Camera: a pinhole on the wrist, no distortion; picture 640 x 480 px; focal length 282.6 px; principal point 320.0 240.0 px. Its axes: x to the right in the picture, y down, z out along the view. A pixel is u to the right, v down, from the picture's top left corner.
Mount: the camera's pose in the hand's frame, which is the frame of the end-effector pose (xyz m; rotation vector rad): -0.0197 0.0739 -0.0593 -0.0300 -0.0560 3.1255
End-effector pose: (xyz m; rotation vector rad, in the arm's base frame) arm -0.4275 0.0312 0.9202 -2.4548 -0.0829 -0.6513
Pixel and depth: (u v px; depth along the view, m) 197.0 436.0 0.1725
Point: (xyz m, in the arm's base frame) -0.3464 0.1323 0.8942
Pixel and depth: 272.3 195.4 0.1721
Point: -0.3533 0.0170 0.7926
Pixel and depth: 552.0 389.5 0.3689
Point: -0.6172 0.3332 0.6234
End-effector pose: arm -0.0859 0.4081 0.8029 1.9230 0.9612 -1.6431
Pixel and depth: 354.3 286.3 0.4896
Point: -0.3943 0.1001 0.8062
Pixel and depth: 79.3 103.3 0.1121
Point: -0.0293 0.3030 0.7054
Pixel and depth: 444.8 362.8 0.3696
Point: -0.3711 0.2153 0.9397
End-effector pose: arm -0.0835 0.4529 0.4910 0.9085 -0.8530 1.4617
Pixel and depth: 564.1 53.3 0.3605
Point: -0.3522 0.0118 0.3189
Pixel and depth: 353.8 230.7 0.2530
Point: -0.1418 0.2499 0.5250
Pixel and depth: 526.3 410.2 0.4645
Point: 0.1742 -0.0399 0.3270
